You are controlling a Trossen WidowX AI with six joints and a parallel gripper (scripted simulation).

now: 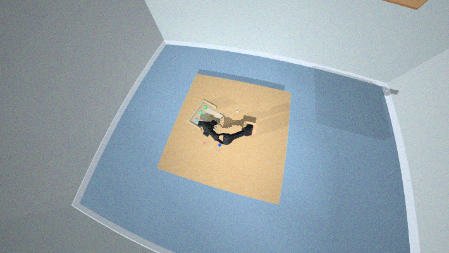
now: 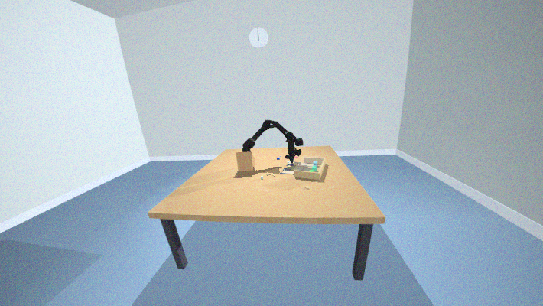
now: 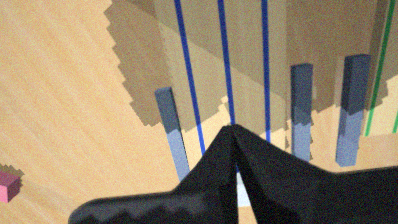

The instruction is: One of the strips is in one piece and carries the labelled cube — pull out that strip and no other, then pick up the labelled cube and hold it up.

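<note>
My gripper tip is now 140 mm past the blue object and 130 mm to the right of it. From my gripper tip the other things lie so: pink block (30 mm ahead, 160 mm to the left).
</note>
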